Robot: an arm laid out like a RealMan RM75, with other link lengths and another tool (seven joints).
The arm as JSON. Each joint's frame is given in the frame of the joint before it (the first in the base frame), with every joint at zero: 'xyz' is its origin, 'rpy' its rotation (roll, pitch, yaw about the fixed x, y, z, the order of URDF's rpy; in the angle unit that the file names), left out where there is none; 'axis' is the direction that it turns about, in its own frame. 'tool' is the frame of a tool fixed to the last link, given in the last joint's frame.
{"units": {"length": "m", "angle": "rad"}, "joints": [
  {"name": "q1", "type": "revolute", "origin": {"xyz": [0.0, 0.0, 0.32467]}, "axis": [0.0, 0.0, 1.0]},
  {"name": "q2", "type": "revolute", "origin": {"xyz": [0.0, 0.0, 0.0], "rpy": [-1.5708, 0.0, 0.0]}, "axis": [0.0, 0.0, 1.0]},
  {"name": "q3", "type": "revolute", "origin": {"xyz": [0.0, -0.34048, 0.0], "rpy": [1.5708, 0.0, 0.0]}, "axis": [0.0, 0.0, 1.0]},
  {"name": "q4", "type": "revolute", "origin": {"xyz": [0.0, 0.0, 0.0], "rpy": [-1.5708, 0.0, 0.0]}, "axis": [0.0, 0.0, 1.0]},
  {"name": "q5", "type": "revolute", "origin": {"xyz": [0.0, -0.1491, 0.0], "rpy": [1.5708, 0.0, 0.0]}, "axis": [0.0, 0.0, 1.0]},
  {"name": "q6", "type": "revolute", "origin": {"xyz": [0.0, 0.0, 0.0], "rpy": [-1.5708, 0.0, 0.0]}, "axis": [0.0, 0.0, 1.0]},
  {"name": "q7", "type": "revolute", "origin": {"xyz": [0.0, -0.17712, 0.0], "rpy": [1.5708, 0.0, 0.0]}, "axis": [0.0, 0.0, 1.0]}
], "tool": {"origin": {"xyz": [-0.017, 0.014, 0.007], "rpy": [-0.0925, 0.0, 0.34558]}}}
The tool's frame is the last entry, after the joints.
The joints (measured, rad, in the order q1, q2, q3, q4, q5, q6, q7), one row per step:
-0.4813 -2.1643 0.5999 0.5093 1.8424 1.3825 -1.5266
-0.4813 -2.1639 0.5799 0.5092 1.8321 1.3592 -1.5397
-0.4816 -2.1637 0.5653 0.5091 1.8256 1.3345 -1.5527
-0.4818 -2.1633 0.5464 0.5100 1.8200 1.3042 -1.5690
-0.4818 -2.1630 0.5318 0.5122 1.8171 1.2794 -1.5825
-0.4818 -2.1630 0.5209 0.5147 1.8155 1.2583 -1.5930
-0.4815 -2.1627 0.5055 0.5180 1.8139 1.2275 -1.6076
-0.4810 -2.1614 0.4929 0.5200 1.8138 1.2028 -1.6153
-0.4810 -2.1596 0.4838 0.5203 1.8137 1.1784 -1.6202
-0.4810 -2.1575 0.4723 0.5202 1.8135 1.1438 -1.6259
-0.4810 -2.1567 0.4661 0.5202 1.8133 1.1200 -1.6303
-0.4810 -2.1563 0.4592 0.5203 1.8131 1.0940 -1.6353
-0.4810 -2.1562 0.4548 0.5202 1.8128 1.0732 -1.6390
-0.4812 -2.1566 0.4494 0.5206 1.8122 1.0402 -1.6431
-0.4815 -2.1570 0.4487 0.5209 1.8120 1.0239 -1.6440
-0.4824 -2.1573 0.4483 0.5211 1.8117 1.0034 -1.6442
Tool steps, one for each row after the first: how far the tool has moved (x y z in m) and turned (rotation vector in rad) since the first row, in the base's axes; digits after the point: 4 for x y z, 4 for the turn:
-0.0033 0.0059 0.0039 0.0257 -0.0087 0.0387
-0.0069 0.0109 0.0066 0.0452 -0.0126 0.0745
-0.0118 0.0168 0.0102 0.0688 -0.0163 0.1187
-0.0160 0.0213 0.0131 0.0873 -0.0177 0.1539
-0.0197 0.0247 0.0154 0.1021 -0.0173 0.1819
-0.0254 0.0294 0.0187 0.1231 -0.0158 0.2225
-0.0306 0.0329 0.0217 0.1411 -0.0111 0.2529
-0.0357 0.0360 0.0242 0.1566 -0.0040 0.2796
-0.0427 0.0399 0.0274 0.1775 0.0066 0.3161
-0.0473 0.0422 0.0292 0.1902 0.0137 0.3406
-0.0522 0.0446 0.0310 0.2040 0.0208 0.3677
-0.0560 0.0463 0.0322 0.2141 0.0267 0.3886
-0.0618 0.0488 0.0339 0.2299 0.0377 0.4194
-0.0645 0.0498 0.0343 0.2367 0.0449 0.4324
-0.0676 0.0513 0.0350 0.2451 0.0547 0.4475

